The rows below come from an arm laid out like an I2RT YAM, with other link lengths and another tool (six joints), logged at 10 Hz.
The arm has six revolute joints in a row. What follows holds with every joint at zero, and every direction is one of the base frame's.
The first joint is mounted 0.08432 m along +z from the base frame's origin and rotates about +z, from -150 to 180 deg.
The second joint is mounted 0.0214 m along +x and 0.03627 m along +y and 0.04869 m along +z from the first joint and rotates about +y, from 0 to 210 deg.
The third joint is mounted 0.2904 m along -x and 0.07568 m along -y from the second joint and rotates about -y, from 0 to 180 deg.
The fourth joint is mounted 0.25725 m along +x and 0.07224 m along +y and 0.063 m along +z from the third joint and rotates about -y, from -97 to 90 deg.
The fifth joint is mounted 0.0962 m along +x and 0.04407 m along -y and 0.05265 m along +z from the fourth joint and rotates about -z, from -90 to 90 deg.
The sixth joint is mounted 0.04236 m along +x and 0.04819 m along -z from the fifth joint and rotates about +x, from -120 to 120 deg.
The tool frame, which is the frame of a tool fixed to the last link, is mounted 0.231 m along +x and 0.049 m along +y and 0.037 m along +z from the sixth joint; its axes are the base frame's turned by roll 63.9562, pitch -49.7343 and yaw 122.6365 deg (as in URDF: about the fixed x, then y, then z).
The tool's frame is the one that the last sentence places.
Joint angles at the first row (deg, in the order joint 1, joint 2, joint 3, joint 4, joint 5, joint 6):
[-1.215, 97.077, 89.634, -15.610, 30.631, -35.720]
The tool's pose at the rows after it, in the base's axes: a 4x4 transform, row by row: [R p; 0 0 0 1], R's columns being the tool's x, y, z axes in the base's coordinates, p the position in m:
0.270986 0.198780 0.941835 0.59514; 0.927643 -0.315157 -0.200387 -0.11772; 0.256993 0.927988 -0.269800 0.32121; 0 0 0 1
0.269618 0.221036 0.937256 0.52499; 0.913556 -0.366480 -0.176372 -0.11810; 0.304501 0.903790 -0.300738 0.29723; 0 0 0 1
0.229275 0.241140 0.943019 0.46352; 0.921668 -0.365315 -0.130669 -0.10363; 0.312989 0.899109 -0.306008 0.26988; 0 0 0 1
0.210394 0.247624 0.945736 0.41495; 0.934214 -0.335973 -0.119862 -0.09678; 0.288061 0.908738 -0.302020 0.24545; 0 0 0 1
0.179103 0.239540 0.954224 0.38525; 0.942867 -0.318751 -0.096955 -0.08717; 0.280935 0.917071 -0.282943 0.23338; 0 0 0 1
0.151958 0.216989 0.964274 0.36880; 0.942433 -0.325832 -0.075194 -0.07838; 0.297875 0.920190 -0.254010 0.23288; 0 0 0 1
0.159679 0.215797 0.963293 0.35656; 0.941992 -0.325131 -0.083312 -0.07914; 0.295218 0.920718 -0.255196 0.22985; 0 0 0 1
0.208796 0.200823 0.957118 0.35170; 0.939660 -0.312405 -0.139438 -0.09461; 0.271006 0.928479 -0.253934 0.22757; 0 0 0 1
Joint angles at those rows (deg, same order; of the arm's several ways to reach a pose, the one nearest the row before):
[-3.175, 85.236, 78.858, -16.404, 27.822, -34.418]
[-5.670, 72.045, 66.283, -19.334, 23.821, -32.490]
[-6.766, 58.196, 53.223, -19.985, 20.239, -33.623]
[-7.110, 45.935, 43.220, -21.292, 19.511, -35.765]
[-7.208, 36.633, 37.354, -23.189, 18.170, -36.971]
[-7.208, 30.499, 34.754, -25.180, 16.802, -36.487]
[-7.206, 27.333, 34.190, -27.850, 17.275, -36.474]
[-7.199, 26.588, 33.351, -27.564, 20.569, -36.792]

